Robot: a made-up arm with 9 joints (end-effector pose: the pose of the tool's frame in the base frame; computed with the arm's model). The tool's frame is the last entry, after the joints.
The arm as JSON. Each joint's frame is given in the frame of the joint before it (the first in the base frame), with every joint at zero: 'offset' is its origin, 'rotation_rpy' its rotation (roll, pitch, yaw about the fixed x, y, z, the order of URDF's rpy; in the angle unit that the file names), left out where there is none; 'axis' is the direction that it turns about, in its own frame. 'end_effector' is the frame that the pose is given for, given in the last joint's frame.
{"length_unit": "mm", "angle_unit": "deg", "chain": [
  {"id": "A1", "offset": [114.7, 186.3, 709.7], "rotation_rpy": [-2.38, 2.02, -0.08], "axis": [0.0, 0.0, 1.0]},
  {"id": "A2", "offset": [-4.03, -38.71, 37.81], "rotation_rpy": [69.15, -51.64, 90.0], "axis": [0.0, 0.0, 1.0]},
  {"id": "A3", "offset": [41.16, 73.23, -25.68], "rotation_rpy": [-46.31, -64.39, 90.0], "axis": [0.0, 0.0, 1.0]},
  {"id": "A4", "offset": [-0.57, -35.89, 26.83], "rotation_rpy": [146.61, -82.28, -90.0], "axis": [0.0, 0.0, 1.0]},
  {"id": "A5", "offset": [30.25, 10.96, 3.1], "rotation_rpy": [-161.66, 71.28, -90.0], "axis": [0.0, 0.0, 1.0]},
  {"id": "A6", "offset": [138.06, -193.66, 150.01], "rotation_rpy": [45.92, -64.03, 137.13], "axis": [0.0, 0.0, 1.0]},
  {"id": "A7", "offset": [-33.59, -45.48, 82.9], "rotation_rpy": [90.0, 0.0, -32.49], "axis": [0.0, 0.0, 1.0]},
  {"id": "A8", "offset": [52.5, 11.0, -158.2], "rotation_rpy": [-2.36, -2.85, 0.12], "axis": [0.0, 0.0, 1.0]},
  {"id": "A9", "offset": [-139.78, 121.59, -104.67], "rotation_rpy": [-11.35, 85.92, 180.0], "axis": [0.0, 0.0, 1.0]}
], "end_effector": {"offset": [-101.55, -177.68, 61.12], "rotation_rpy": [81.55, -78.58, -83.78]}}
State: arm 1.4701 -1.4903 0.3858 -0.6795 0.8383 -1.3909 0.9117 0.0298 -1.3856
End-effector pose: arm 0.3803 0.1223 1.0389 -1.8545 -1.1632 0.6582
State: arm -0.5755 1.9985 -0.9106 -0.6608 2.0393 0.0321 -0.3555 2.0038 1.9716
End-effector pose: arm 0.5635 -0.1227 0.5184 1.5799 -1.3396 0.8889
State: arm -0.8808 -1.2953 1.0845 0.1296 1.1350 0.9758 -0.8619 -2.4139 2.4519
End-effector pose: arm -0.5536 0.3190 0.8748 1.2703 1.2113 -2.4979
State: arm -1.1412 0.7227 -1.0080 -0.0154 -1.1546 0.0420 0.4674 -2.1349 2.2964
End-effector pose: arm 0.2668 0.0556 0.0154 2.4061 -0.4456 -0.6584
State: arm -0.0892 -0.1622 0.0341 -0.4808 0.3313 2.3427 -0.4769 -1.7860 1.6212
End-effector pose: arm 0.5737 -0.3126 1.0041 -1.6254 1.3063 -1.2268
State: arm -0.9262 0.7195 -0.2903 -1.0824 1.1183 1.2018 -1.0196 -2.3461 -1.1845
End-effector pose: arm 0.1838 -0.1687 0.6145 -2.8451 0.6720 0.5158
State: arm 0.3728 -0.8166 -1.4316 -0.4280 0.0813 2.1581 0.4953 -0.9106 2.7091
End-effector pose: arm 0.3575 0.5479 0.6609 -1.3384 -1.5642 -1.5686
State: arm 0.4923 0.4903 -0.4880 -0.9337 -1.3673 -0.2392 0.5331 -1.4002 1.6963
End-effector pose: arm 0.4096 0.8171 0.4131 1.4489 1.2734 1.4218
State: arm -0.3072 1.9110 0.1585 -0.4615 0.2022 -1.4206 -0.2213 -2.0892 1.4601
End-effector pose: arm -0.1093 0.3389 0.4661 1.6261 0.8735 -1.9770
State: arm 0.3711 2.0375 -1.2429 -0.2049 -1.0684 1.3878 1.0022 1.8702 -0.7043
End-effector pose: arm -0.0635 0.4858 0.7075 0.4373 1.5012 0.8330
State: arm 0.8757 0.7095 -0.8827 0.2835 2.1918 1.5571 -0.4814 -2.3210 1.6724
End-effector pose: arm 0.7497 -0.1704 0.9760 -1.6067 0.8888 -0.4478
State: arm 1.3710 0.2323 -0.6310 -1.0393 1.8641 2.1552 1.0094 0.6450 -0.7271
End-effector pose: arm 0.2200 0.1446 0.7147 -2.1095 -1.8695 -1.2182
